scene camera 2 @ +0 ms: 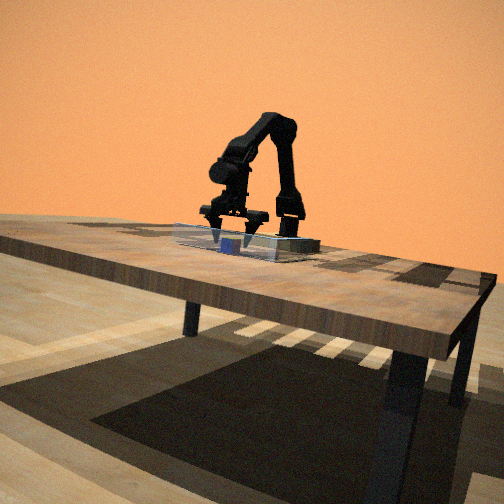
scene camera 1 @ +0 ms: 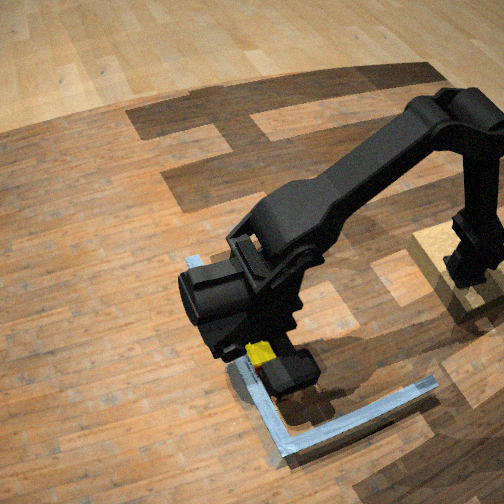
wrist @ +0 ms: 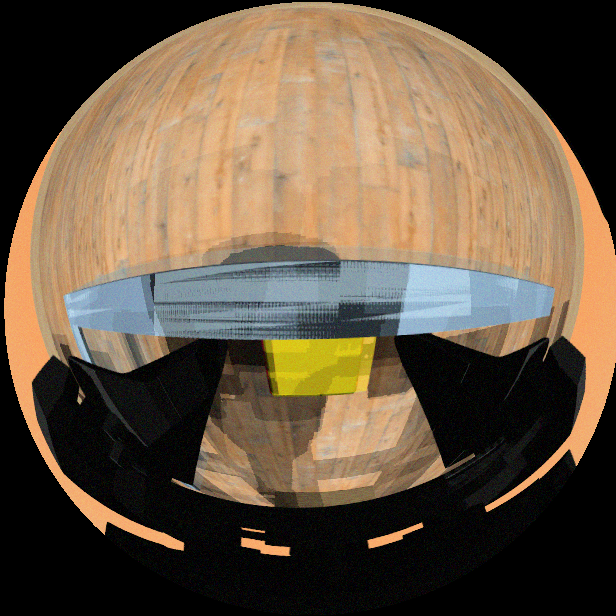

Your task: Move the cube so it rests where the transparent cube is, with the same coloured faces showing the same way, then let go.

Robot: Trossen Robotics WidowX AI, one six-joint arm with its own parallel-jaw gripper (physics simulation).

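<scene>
The cube shows a yellow top face in the wrist view [wrist: 318, 366] and sits on the table between my two fingers. In scene camera 1 only a yellow patch of the cube [scene camera 1: 261, 352] shows under the gripper [scene camera 1: 262, 360]. In scene camera 2 the cube [scene camera 2: 231, 246] shows a blue side below the gripper [scene camera 2: 232, 226]. The fingers stand wide apart on either side of the cube and do not touch it, so the gripper is open. I cannot make out a transparent cube in any view.
A pale blue L-shaped border strip [scene camera 1: 330, 425] lies on the wooden table, with one arm passing just beyond the cube [wrist: 310, 302]. The arm's base [scene camera 1: 475, 262] stands at the right. The table edge [scene camera 2: 300, 310] is near in scene camera 2.
</scene>
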